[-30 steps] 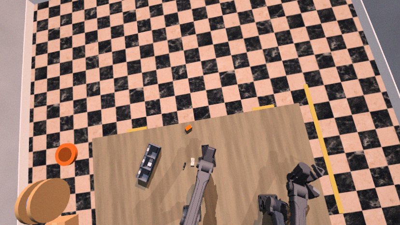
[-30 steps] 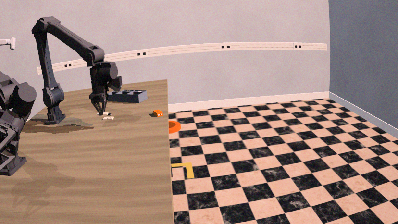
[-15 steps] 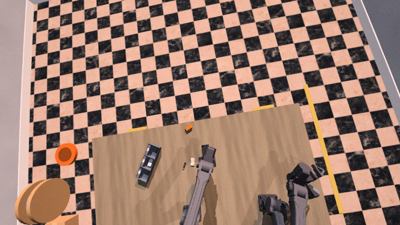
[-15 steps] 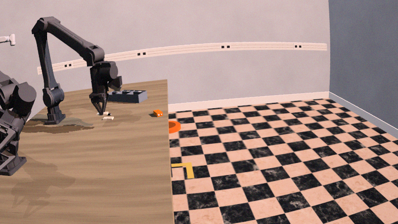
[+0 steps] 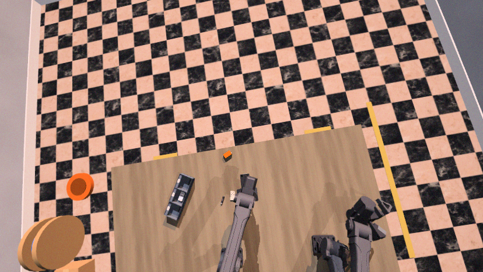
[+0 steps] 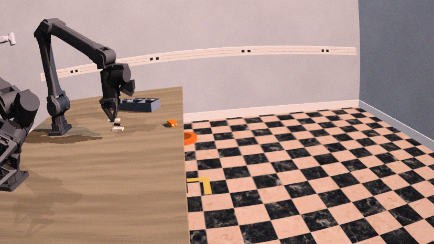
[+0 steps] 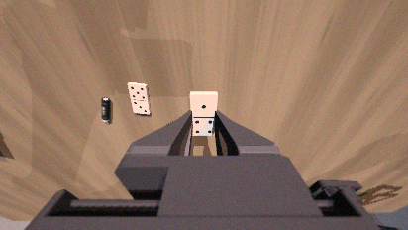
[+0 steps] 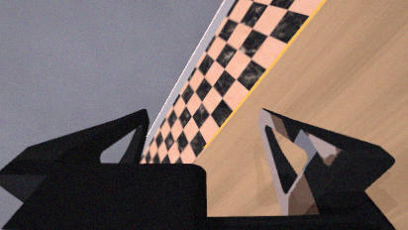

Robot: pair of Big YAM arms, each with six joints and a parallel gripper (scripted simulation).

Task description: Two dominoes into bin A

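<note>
Now: the bin row 410 mm to the left of my left hand, 60 mm below it and 30 mm ahead of it.
</note>
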